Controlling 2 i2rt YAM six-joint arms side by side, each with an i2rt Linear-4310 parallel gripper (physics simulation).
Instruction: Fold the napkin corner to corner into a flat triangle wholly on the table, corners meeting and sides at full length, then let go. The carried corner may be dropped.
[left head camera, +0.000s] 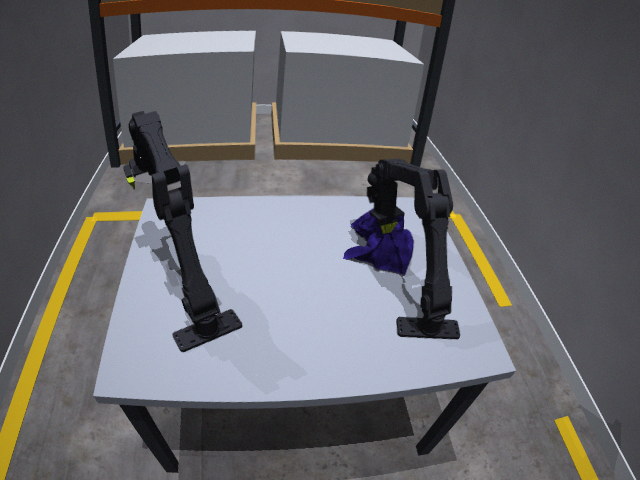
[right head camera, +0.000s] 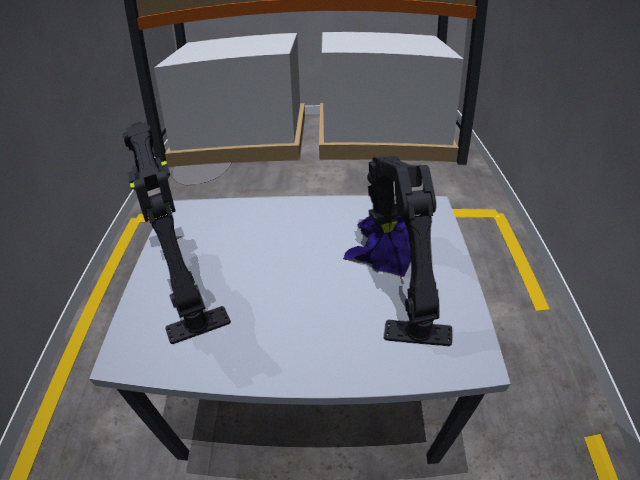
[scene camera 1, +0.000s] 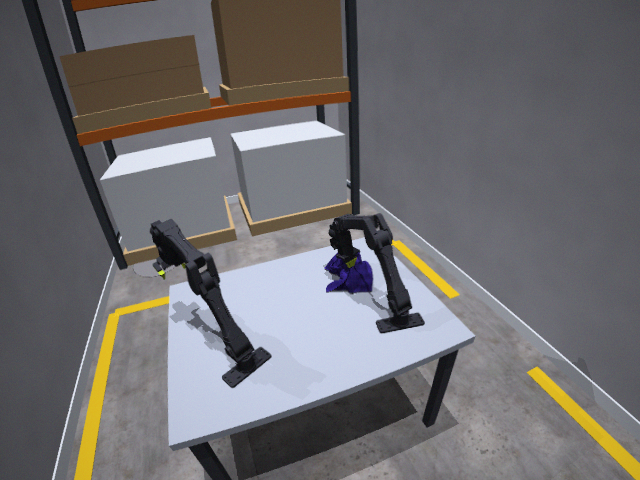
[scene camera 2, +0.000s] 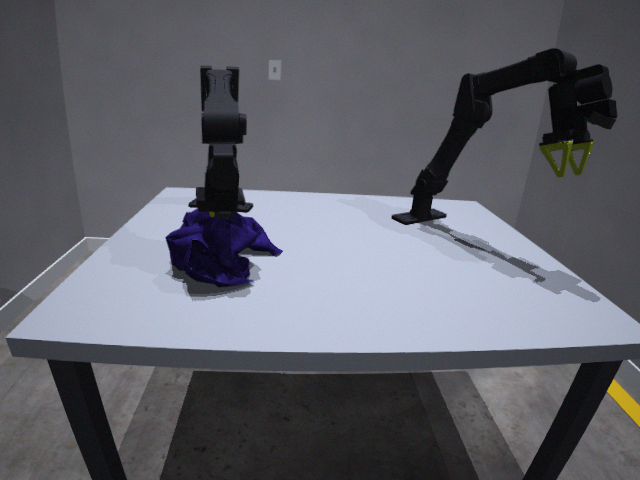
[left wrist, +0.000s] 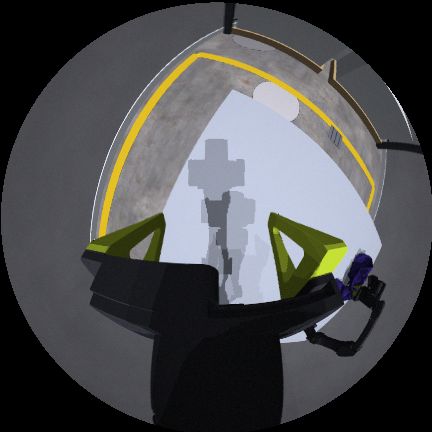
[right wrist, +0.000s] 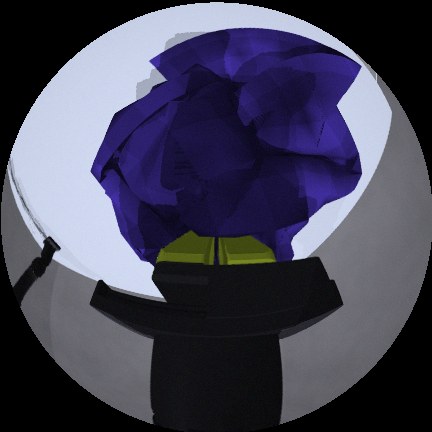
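Observation:
The dark purple napkin (left head camera: 382, 255) (right head camera: 385, 256) (scene camera 1: 356, 281) (scene camera 2: 206, 253) (left wrist: 361, 269) (right wrist: 220, 145) is a crumpled, bunched heap low over the table (left head camera: 289, 284) (scene camera 2: 387, 310), with loose points spreading outward. Parts of its lower edge appear to touch the tabletop. It is not a flat triangle, and its corners cannot be matched up. My right gripper (left head camera: 388, 227) (scene camera 1: 351, 262) (right wrist: 215, 218) points down and is shut on the middle of the bunched napkin. My left gripper (scene camera 2: 569, 171) (left wrist: 216, 217) is open and empty, high near the opposite side of the table, far from the napkin.
The left arm's base (left head camera: 207, 330) and right arm's base (left head camera: 428, 328) are fixed on the table. Behind the table stands a rack (scene camera 1: 356, 103) with white boxes (left head camera: 186, 98) (left head camera: 351, 98). Yellow lines (left head camera: 51, 304) mark the floor.

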